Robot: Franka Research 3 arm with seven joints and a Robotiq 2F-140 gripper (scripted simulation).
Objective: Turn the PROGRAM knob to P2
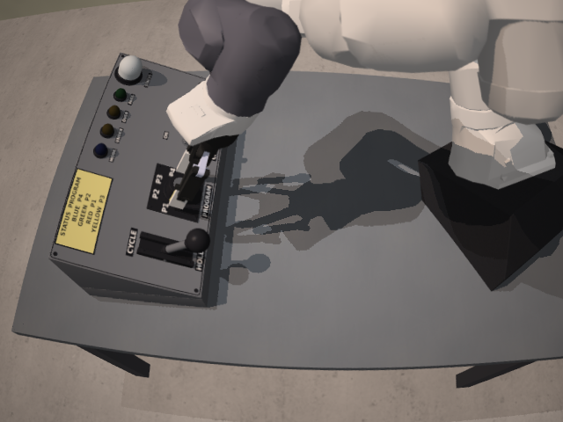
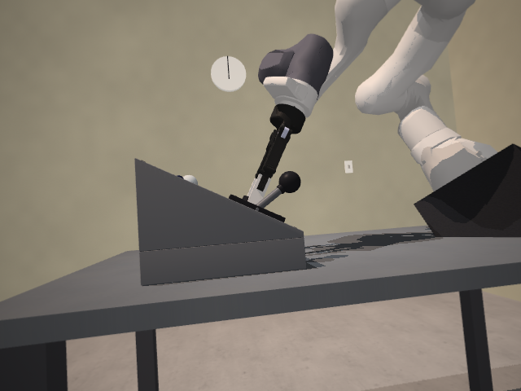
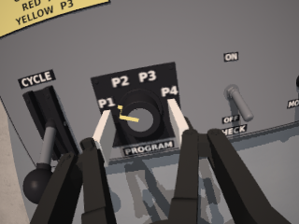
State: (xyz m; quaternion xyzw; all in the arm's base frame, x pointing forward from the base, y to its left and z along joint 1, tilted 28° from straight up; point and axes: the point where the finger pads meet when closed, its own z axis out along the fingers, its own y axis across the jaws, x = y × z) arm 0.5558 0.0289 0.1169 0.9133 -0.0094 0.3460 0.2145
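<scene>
Right now the grey sloped console is 40 mm ahead of my hand, 70 mm to the right of it and 40 mm below it. From my hand the other things lie so: small black mode knob: 30 mm behind, 240 mm to the right, 20 mm below; check toggle: 10 mm behind, 120 mm to the right, 30 mm below; black ball lever: 10 mm ahead, 120 mm to the left, 10 mm below.
</scene>
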